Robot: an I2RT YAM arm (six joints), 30 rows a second.
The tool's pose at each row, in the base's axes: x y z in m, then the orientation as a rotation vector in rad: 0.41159, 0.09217, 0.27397, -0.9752, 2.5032, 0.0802; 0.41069, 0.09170, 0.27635, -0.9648, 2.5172, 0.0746; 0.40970, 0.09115, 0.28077, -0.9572, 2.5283, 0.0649; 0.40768, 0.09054, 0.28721, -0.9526, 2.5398, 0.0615; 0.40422, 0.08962, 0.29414, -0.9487, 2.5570, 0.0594; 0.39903, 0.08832, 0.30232, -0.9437, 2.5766, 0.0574
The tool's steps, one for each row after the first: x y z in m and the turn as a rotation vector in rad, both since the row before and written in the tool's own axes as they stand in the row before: -0.00014, -0.00002, -0.00258, 0.0029, 0.0106, 0.0097; -0.00086, -0.00024, -0.00447, 0.0056, 0.0099, 0.0064; -0.00093, 0.00014, -0.00671, 0.0004, 0.0097, 0.0055; 0.00010, 0.00077, -0.00776, -0.0021, 0.0147, 0.0068; 0.00115, 0.00147, -0.00960, -0.0026, 0.0166, 0.0081
